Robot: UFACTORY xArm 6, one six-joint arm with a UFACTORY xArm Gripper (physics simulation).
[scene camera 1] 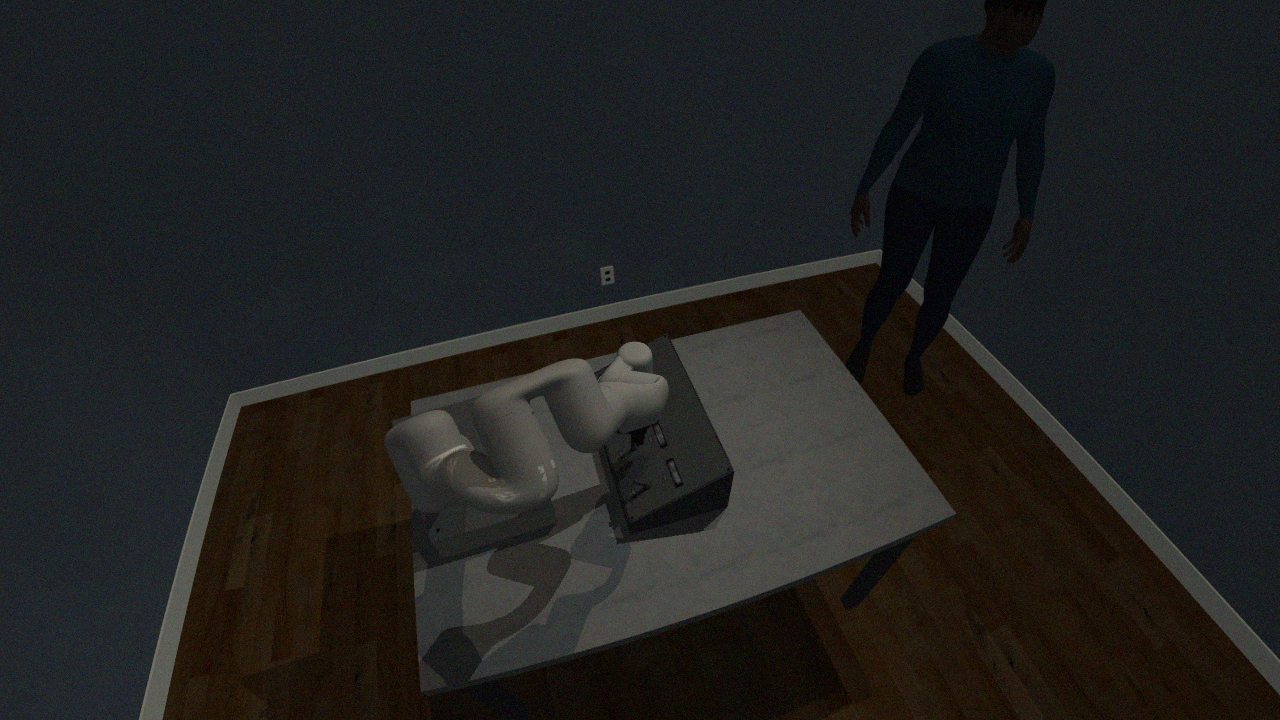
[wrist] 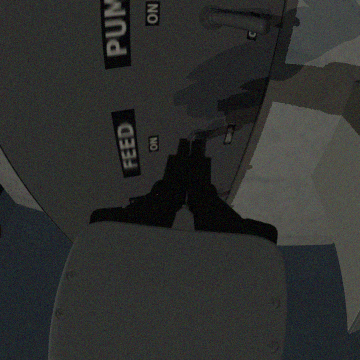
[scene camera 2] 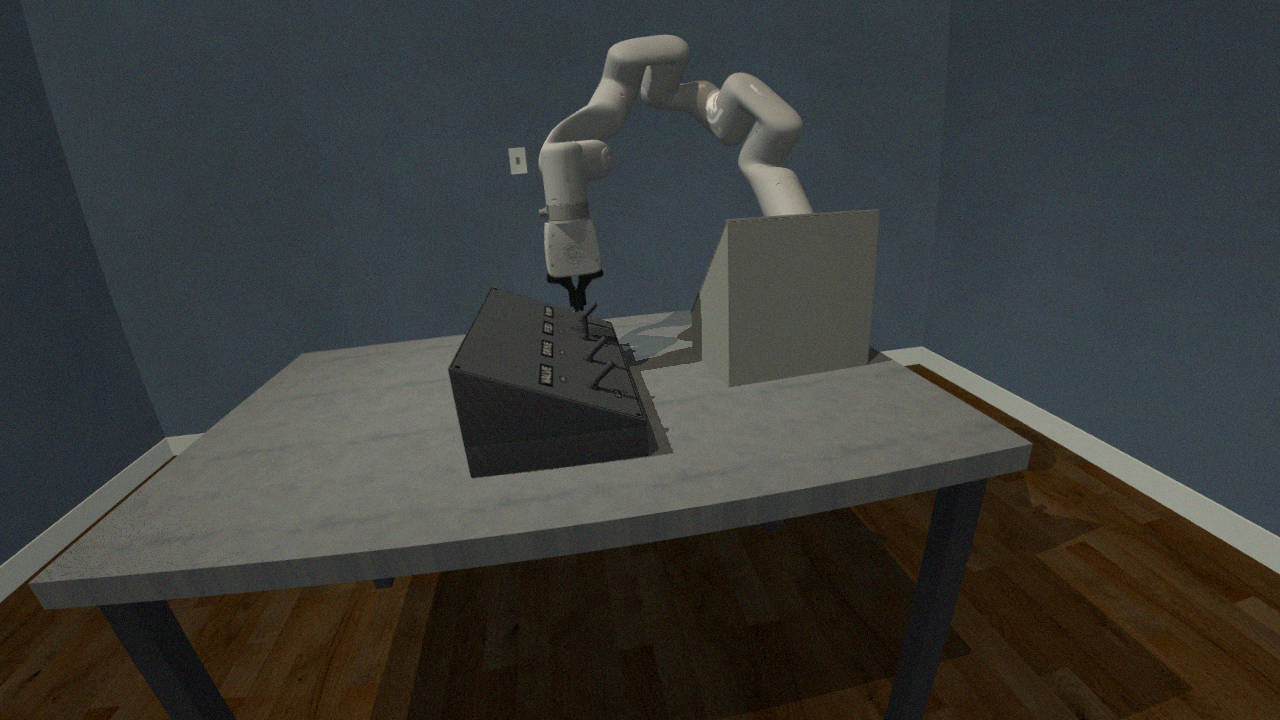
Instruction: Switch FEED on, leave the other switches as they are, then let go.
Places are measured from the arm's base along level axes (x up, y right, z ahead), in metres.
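Where they show: gripper, fingertip midpoint: (scene camera 1: pixel 638 441) (wrist: pixel 190 153) (scene camera 2: pixel 578 309); arm's base, origin of the base link: (scene camera 2: pixel 804 252).
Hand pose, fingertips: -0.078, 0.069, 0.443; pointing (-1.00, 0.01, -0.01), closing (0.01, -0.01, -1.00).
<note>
Each offset is from my fingertips to the centre of the thing, as dx, dy, dz. Level surfaces: height alone.
The dark sloped switch box @[-0.081, -0.074, +0.073] (scene camera 1: pixel 696 434) (scene camera 2: pixel 501 344) (wrist: pixel 60 90) carries a row of lever switches. The FEED label @[-0.024, -0.015, +0.063] (scene camera 2: pixel 548 327) (wrist: pixel 126 143) has an ON mark on its lever side. The FEED lever @[-0.026, -0.022, -0.006] (scene camera 2: pixel 585 328) looks more upright than its neighbours in scene camera 2; in the wrist view the fingers mostly hide it. The PUMP lever @[-0.032, +0.096, -0.032] (wrist: pixel 237 21) leans to the OFF side. The DRIVE lever @[-0.032, -0.142, -0.007] (scene camera 2: pixel 597 348) and VALVE lever @[-0.032, -0.262, +0.006] (scene camera 2: pixel 604 375) are tilted the same way. My gripper (scene camera 2: pixel 578 307) (wrist: pixel 190 153) is shut and empty, its tips close over the FEED lever; contact cannot be told.
The pale table @[dx -0.142] (scene camera 1: pixel 805 438) (scene camera 2: pixel 313 501) bears the switch box and a large grey wedge-shaped block (scene camera 2: pixel 796 304) beside the arm's base. The PUMP and DRIVE levers stand on either side of the FEED lever. A person (scene camera 1: pixel 971 116) stands beyond the table's far corner.
</note>
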